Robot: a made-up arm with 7 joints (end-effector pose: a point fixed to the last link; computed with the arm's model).
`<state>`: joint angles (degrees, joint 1 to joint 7).
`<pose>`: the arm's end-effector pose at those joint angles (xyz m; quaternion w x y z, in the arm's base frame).
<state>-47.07 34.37 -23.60 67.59 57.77 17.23 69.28</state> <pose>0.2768 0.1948 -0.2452 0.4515 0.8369 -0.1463 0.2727</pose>
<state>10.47 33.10 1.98 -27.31 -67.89 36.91 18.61</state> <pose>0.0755 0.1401 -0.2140 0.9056 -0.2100 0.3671 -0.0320</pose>
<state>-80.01 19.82 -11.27 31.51 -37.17 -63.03 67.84</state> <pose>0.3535 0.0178 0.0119 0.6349 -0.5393 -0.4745 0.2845</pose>
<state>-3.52 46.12 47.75 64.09 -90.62 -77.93 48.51</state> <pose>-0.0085 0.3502 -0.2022 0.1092 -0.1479 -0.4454 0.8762</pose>
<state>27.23 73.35 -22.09 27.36 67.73 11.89 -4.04</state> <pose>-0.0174 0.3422 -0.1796 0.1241 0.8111 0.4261 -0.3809</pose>
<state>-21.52 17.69 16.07 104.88 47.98 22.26 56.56</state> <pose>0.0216 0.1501 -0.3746 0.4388 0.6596 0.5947 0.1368</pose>
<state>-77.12 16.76 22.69 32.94 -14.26 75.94 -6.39</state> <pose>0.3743 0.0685 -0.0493 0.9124 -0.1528 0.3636 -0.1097</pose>
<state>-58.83 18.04 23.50 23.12 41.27 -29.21 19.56</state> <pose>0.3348 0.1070 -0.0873 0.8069 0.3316 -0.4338 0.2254</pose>
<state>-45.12 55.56 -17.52 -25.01 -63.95 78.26 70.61</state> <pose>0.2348 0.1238 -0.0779 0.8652 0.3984 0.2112 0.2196</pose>
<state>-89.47 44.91 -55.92 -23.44 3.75 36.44 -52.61</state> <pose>0.2751 -0.0138 0.0292 0.5336 0.6714 -0.0565 -0.5112</pose>
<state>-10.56 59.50 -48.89 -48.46 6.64 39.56 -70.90</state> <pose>0.0905 0.1053 -0.1704 0.4043 0.2929 0.3633 -0.7866</pose>
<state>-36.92 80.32 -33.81 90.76 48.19 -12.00 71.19</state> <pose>0.1087 0.4116 -0.0588 0.2326 0.9515 0.0418 0.1972</pose>
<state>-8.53 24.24 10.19 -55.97 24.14 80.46 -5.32</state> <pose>0.1129 0.1273 -0.1410 0.9113 0.2618 0.2062 0.2420</pose>
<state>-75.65 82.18 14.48 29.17 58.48 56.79 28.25</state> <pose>0.1603 0.3181 0.1610 0.2560 0.3943 0.0070 0.8826</pose>
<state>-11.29 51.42 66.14 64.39 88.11 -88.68 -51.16</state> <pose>0.0613 0.3453 -0.1892 0.5932 0.5234 0.3071 -0.5291</pose>
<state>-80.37 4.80 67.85 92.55 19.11 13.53 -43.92</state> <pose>0.3658 -0.0222 -0.1766 0.8022 -0.4030 0.2301 -0.3757</pose>
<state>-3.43 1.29 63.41 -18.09 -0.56 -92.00 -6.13</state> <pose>0.0242 0.1603 -0.1960 0.5618 0.4874 -0.6313 0.2197</pose>
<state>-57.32 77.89 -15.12 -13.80 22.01 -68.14 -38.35</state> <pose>0.2116 0.1626 0.0443 0.1245 0.7868 -0.3873 -0.4642</pose>
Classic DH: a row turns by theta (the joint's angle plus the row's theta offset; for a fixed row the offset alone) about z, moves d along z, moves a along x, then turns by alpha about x. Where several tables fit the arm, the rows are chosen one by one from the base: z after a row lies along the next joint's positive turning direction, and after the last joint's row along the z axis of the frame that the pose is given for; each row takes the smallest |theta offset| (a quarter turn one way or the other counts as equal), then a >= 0, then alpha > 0; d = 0 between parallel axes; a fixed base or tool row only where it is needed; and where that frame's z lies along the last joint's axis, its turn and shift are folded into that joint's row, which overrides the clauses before.
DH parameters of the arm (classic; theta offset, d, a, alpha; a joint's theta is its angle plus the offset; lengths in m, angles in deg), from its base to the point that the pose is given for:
base (fixed): -4.07 0 0 -74.51
joint 1: -75.12 0.0264 -0.0096 -90
joint 2: 74 0.0005 -0.008 90
joint 3: 90 -0.2463 0.0217 -90
joint 4: 90 0.002 0.0104 90
joint 5: 0 0.1264 -0.0004 -90
joint 6: -90 0 0.0298 90
joint 7: 0 0.0004 0 0

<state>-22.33 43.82 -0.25 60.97 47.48 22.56 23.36</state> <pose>0.1471 0.2947 -0.2606 0.5035 0.7279 0.4118 0.2168</pose>
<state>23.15 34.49 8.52 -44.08 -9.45 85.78 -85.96</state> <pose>0.0141 0.1656 -0.1884 0.6020 -0.2546 0.6049 -0.4548</pose>
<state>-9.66 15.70 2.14 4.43 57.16 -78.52 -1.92</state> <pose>0.1365 0.0788 -0.2592 0.6557 0.4391 -0.4512 -0.4167</pose>
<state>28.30 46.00 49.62 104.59 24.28 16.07 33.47</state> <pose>-0.2429 0.2849 -0.1777 0.0947 0.3371 0.8184 0.4557</pose>
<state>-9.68 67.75 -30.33 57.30 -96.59 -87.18 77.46</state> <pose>0.0884 0.3557 -0.1523 0.4423 -0.0327 -0.4157 0.7940</pose>
